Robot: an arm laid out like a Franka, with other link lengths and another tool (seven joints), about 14 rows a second.
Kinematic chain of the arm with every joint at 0, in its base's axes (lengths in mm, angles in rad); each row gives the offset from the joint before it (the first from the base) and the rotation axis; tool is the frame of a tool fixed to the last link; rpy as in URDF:
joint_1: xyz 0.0 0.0 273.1 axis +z
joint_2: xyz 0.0 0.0 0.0 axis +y
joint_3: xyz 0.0 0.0 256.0 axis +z
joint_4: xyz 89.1 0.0 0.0 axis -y
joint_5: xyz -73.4 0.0 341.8 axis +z
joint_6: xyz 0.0 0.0 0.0 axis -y
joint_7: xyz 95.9 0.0 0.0 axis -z
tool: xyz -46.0 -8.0 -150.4 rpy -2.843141 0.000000 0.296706
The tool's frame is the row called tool.
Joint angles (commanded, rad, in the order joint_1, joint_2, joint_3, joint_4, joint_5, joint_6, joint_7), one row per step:
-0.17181, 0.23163, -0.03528, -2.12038, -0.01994, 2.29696, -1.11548
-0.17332, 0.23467, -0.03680, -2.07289, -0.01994, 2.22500, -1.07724
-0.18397, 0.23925, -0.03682, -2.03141, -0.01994, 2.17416, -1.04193
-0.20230, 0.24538, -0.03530, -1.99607, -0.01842, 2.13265, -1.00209
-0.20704, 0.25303, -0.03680, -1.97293, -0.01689, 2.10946, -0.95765
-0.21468, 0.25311, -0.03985, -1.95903, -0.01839, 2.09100, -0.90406
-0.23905, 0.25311, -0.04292, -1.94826, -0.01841, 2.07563, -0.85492
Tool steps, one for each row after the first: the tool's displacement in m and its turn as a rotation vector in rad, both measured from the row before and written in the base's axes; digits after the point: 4 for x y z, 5 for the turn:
0.0023, -0.0017, 0.0110, 0.00150, 0.02683, -0.04237
0.0019, -0.0056, 0.0098, -0.00112, 0.01359, -0.04667
-0.0003, -0.0082, 0.0075, -0.00061, 0.01175, -0.05810
0.0001, -0.0024, 0.0035, -0.00297, 0.00752, -0.05160
-0.0024, -0.0042, 0.0045, -0.00743, 0.00527, -0.06319
-0.0058, -0.0122, 0.0035, -0.00588, 0.00500, -0.07636

